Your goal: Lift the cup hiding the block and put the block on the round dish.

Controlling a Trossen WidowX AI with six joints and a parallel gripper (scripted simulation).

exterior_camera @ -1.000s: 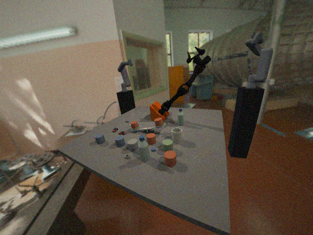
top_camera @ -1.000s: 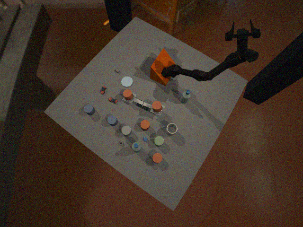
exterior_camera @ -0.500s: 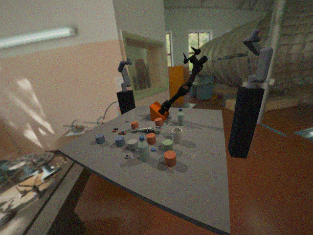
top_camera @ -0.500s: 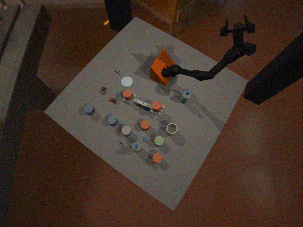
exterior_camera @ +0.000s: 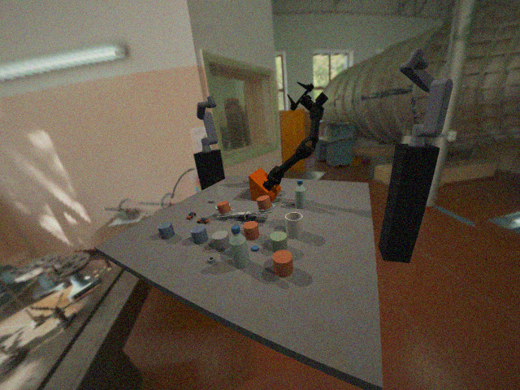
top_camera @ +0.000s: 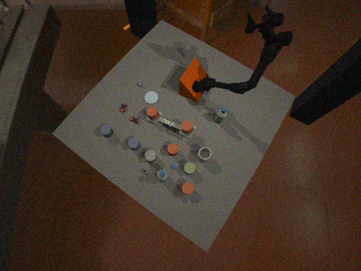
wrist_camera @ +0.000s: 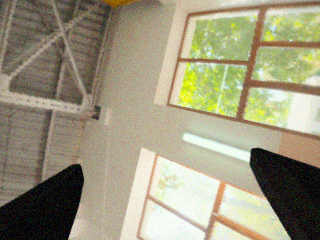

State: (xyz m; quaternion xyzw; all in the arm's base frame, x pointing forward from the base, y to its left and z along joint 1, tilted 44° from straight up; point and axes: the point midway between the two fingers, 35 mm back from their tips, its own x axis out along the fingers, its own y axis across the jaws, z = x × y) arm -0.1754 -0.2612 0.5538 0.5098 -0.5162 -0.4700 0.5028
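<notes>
Now: gripper tip 460 mm short of the grey block, 350 mm to the left of it and 650 mm above it. From my gripper tip the other things lie so: white cup: 560 mm ahead, 80 mm to the left, 650 mm below; then balance: 460 mm ahead, 210 mm to the right, 660 mm below; then pale blue round dish: 330 mm ahead, 440 mm to the right, 690 mm below.
</notes>
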